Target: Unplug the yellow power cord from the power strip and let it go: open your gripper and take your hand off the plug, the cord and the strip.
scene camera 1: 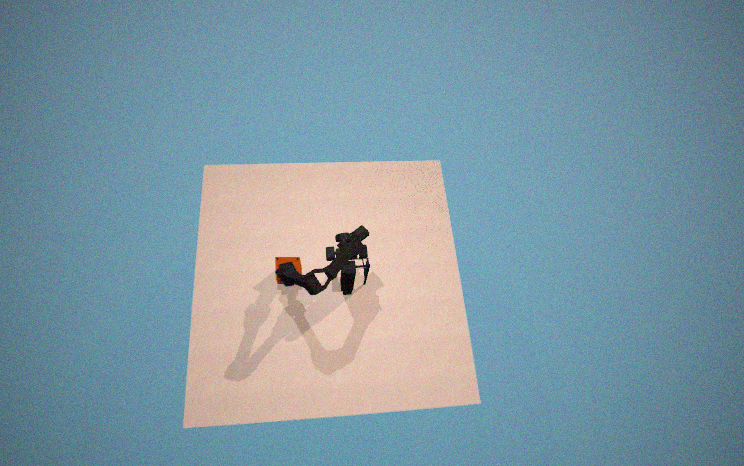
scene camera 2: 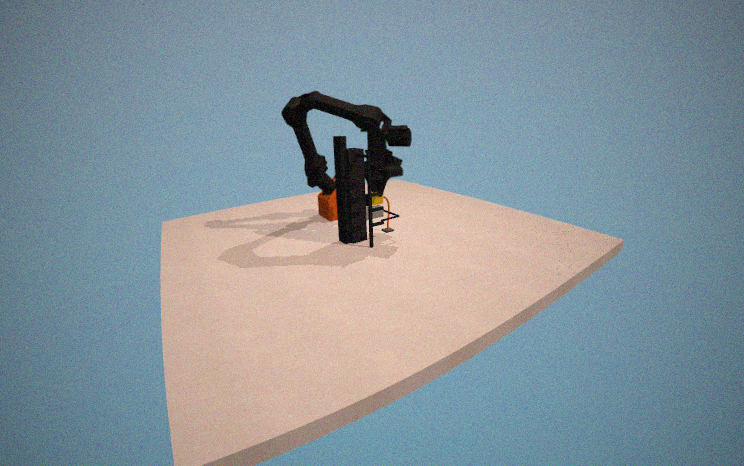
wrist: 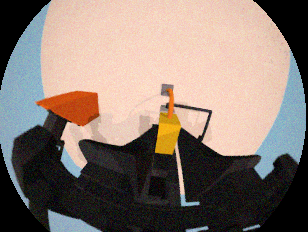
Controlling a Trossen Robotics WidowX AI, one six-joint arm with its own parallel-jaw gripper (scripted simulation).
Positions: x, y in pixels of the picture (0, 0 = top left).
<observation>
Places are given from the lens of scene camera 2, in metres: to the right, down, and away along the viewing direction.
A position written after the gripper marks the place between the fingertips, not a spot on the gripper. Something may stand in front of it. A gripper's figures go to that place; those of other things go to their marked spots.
gripper (scene camera 2: 377, 195): 0.02, -0.12, 1.08
power strip (scene camera 2: 352, 161): -0.06, -0.20, 0.96
</observation>
